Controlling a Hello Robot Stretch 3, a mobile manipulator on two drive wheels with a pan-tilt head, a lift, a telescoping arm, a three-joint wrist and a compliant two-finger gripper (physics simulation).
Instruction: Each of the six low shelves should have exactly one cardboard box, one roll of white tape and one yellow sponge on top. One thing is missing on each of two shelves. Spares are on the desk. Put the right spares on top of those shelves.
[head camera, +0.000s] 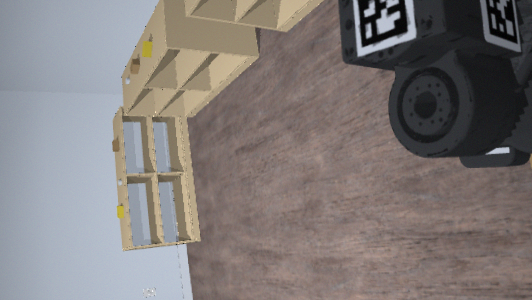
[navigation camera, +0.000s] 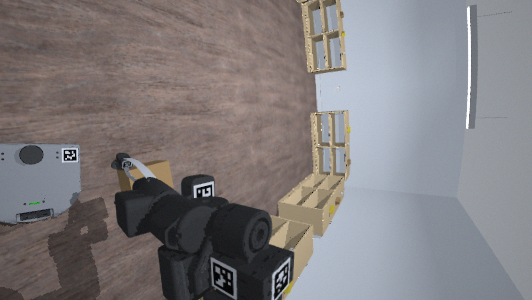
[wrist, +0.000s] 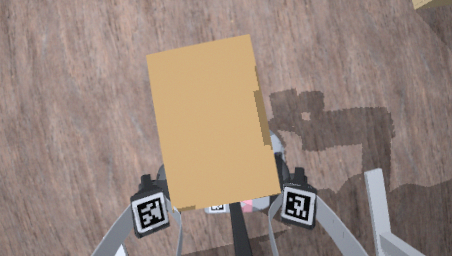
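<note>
My gripper (wrist: 221, 176) is shut on a large cardboard box (wrist: 212, 120) (navigation camera: 161, 172), held above the floor, one fingertip on each side. In the head view, one low shelf (head camera: 210, 37) bears a yellow sponge (head camera: 147, 49), a small-looking cardboard box (head camera: 135, 65) and a white tape roll (head camera: 128, 80). The shelf beyond it (head camera: 193, 220) bears a box (head camera: 116, 145), a white roll (head camera: 120, 182) and a sponge (head camera: 120, 212). In the navigation view, a far shelf (navigation camera: 309, 52) bears a sponge (navigation camera: 343, 34) and a brown item (navigation camera: 342, 15). The desk does not show.
In the navigation view, a nearer shelf (navigation camera: 304, 250) is partly behind my wrist, with a yellow sponge (navigation camera: 288, 288) at its top edge. My grey base (navigation camera: 45, 182) is at the left. A pale angled bar (wrist: 377, 200) stands right of the gripper in the wrist view.
</note>
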